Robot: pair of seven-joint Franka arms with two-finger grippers.
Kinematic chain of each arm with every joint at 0, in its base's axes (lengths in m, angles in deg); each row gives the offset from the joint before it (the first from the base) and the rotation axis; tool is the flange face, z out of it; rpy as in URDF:
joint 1: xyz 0 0 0.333 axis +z
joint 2: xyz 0 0 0 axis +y
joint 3: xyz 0 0 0.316 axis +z
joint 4: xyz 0.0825 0 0 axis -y
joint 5: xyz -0.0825 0 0.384 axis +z
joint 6: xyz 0 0 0 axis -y
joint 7: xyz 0.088 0 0 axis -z
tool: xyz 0 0 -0.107 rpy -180 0 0
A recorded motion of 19 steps. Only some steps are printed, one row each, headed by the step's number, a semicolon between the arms.
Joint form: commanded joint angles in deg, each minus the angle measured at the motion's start. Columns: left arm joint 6, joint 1, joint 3, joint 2, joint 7, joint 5, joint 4; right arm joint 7, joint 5, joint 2, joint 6, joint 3, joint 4, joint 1.
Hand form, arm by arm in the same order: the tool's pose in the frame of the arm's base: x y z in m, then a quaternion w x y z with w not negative. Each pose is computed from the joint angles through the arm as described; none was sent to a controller.
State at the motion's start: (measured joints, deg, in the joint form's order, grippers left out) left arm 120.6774 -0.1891 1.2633 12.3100 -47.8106 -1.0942 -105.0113; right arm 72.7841 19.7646 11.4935 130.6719 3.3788 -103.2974 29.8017
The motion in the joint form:
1: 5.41 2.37 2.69 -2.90 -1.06 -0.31 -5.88; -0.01 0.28 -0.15 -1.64 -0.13 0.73 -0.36
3: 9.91 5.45 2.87 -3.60 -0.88 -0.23 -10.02; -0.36 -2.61 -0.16 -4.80 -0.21 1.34 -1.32
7: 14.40 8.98 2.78 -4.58 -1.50 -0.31 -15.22; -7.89 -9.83 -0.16 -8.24 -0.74 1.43 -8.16
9: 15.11 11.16 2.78 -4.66 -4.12 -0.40 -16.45; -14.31 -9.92 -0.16 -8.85 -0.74 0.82 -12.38
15: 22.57 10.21 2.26 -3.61 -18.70 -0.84 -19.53; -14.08 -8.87 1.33 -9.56 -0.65 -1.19 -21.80
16: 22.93 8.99 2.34 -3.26 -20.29 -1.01 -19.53; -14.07 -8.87 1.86 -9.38 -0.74 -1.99 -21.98
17: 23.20 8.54 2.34 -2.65 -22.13 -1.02 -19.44; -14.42 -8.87 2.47 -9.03 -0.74 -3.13 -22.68
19: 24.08 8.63 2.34 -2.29 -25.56 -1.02 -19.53; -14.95 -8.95 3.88 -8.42 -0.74 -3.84 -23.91
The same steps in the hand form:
1: 0.6013 0.0623 0.4114 0.02280 0.88307 0.46646 0.04552; 0.5356 0.3524 0.4679 0.19603 -0.88465 0.42075 0.04411
3: 0.5870 0.0954 0.3927 0.02372 0.86964 0.49002 0.05517; 0.5389 0.3418 0.4670 0.16832 -0.89454 0.41216 0.03990
7: 0.5641 0.1275 0.3688 0.02372 0.85095 0.52153 0.05773; 0.5744 0.2654 0.4605 0.11396 -0.91664 0.38313 -0.00017
9: 0.5543 0.1477 0.3611 0.02320 0.82816 0.55742 0.05385; 0.5897 0.2217 0.4542 0.10623 -0.92478 0.36536 -0.00298
15: 0.5550 0.1334 0.3400 0.04492 0.75513 0.64969 0.07526; 0.6127 0.1233 0.4200 0.09118 -0.88943 0.44729 0.02310
16: 0.5582 0.1225 0.3372 0.04729 0.75183 0.65349 0.07398; 0.6114 0.1201 0.4079 0.08508 -0.88816 0.45055 0.03079
17: 0.5600 0.1184 0.3323 0.04739 0.74394 0.66274 0.07130; 0.6098 0.1120 0.3925 0.07801 -0.88633 0.45470 0.03973
19: 0.5607 0.1195 0.3296 0.05106 0.72294 0.68511 0.07329; 0.6116 0.0985 0.3725 0.07041 -0.88294 0.46161 0.04885

